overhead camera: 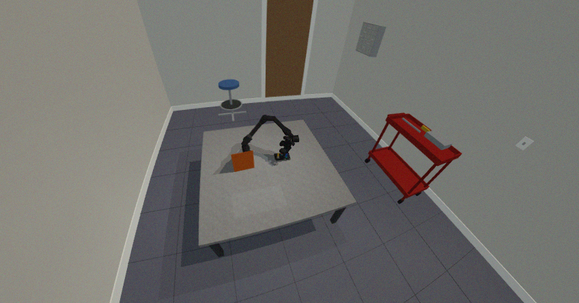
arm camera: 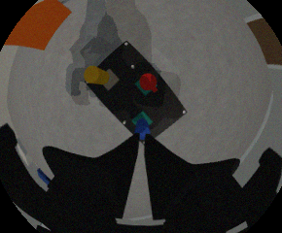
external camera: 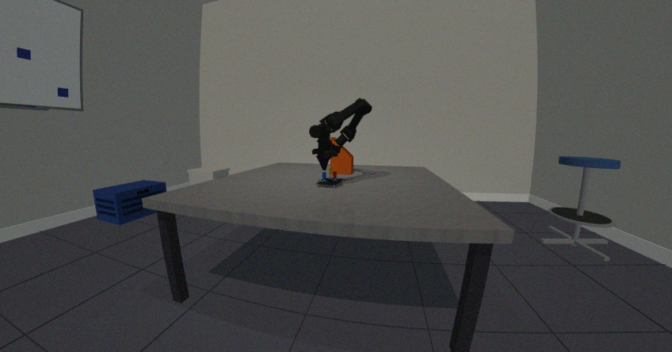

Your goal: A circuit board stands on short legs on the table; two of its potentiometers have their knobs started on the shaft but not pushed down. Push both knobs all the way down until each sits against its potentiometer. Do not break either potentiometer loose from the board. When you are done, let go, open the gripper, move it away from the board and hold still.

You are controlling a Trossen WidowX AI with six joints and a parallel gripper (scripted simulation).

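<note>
Right now the blue knob is 3 cm below my gripper tip. The rest, counted from my gripper tip: red knob (3 cm behind, 4 cm to the left, 3 cm below).
</note>
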